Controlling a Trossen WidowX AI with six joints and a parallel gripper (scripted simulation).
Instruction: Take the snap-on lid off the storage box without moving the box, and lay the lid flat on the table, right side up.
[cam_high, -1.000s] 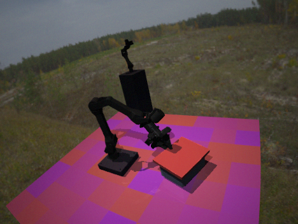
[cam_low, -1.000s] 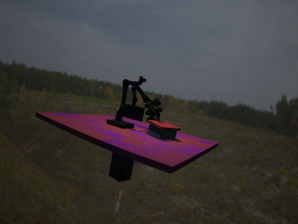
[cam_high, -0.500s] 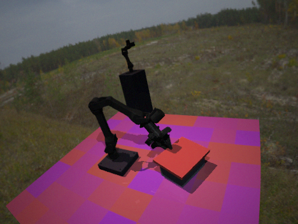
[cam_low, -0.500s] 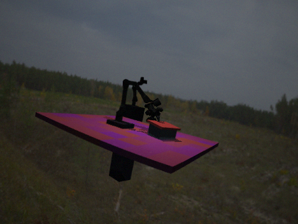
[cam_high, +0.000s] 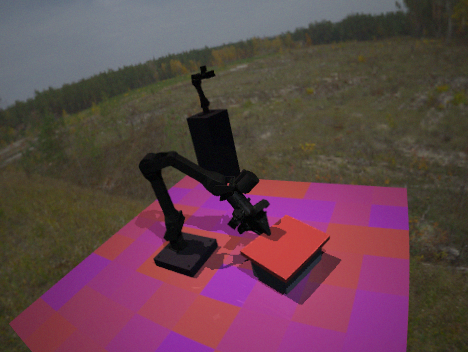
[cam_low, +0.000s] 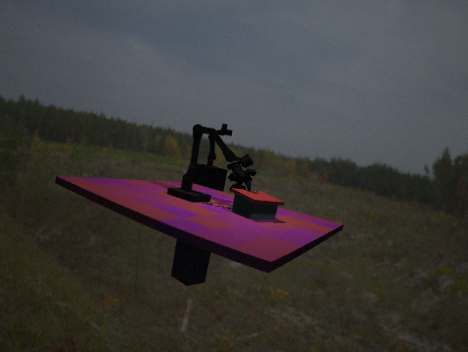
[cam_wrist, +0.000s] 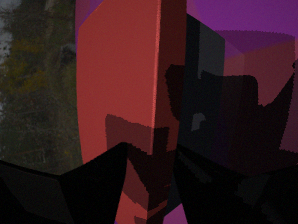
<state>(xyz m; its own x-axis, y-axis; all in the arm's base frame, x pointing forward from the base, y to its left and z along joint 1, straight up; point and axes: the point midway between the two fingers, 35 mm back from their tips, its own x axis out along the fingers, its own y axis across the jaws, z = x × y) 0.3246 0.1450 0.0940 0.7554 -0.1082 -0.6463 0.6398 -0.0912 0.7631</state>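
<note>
The red lid lies 80 mm ahead of my gripper tip and 10 mm to the right of it. Round my gripper tip: dark grey storage box: 70 mm ahead, 10 mm to the right, 60 mm below.
</note>
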